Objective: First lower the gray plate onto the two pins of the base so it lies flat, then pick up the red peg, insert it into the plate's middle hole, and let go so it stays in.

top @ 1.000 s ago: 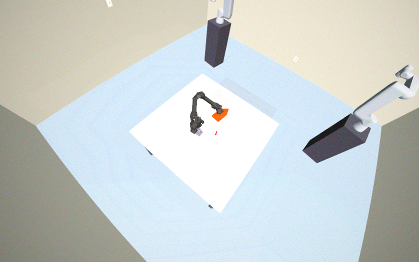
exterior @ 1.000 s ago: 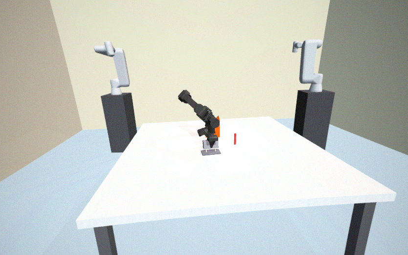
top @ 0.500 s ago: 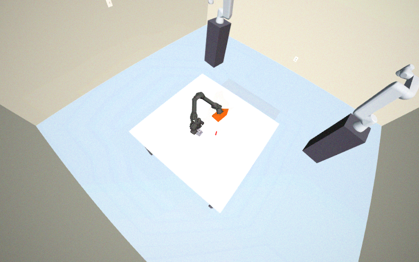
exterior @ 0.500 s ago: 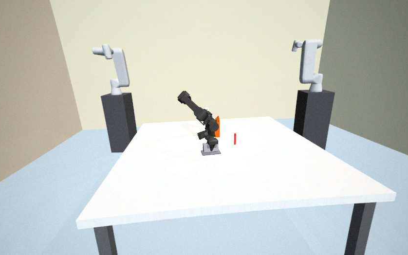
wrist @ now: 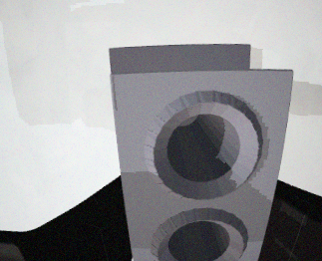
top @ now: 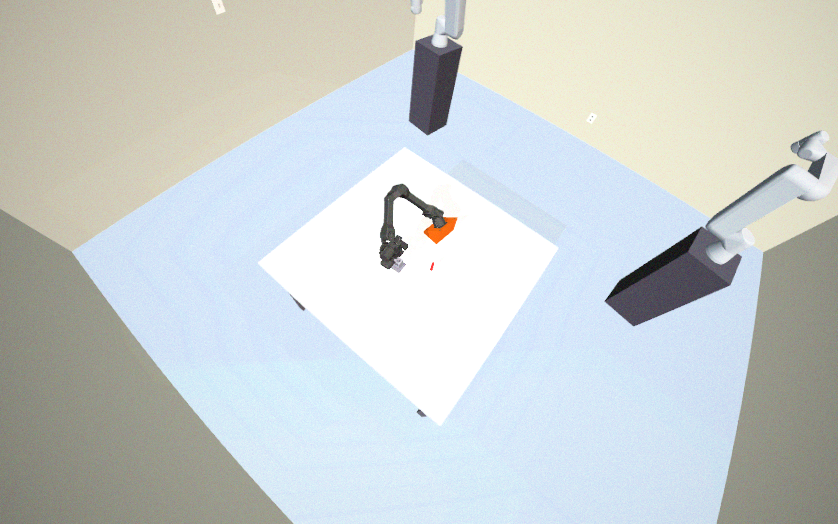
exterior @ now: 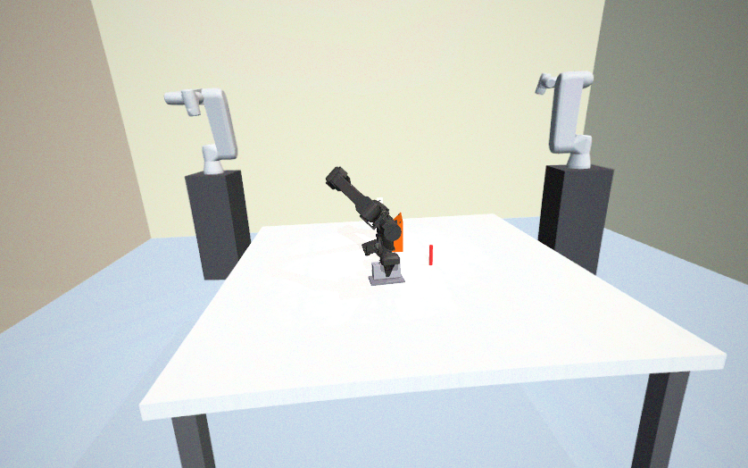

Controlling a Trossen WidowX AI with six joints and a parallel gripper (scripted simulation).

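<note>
The gray plate lies 3 cm above my gripper tip. The rest, counted from my gripper tip: red peg: 17 cm to the left, 14 cm behind, 2 cm above; then gray base: 1 cm below.
</note>
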